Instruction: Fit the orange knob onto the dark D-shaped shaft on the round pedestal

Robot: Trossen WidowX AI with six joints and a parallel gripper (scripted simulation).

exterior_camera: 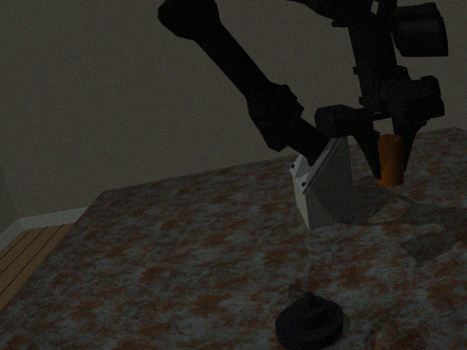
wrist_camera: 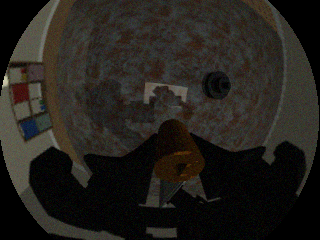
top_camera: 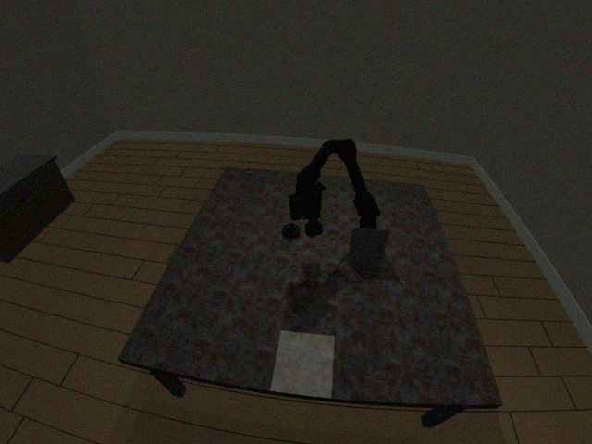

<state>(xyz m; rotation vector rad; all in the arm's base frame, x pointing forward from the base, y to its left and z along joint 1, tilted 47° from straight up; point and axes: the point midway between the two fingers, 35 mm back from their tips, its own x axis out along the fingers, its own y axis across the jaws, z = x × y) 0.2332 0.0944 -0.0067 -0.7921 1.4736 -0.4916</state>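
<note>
Now: gripper tip 14 cm to the left of the dark round pedestal, 11 cm short of it and 11 cm above it. Round my gripper tip: orange knob (2 cm above).
</note>
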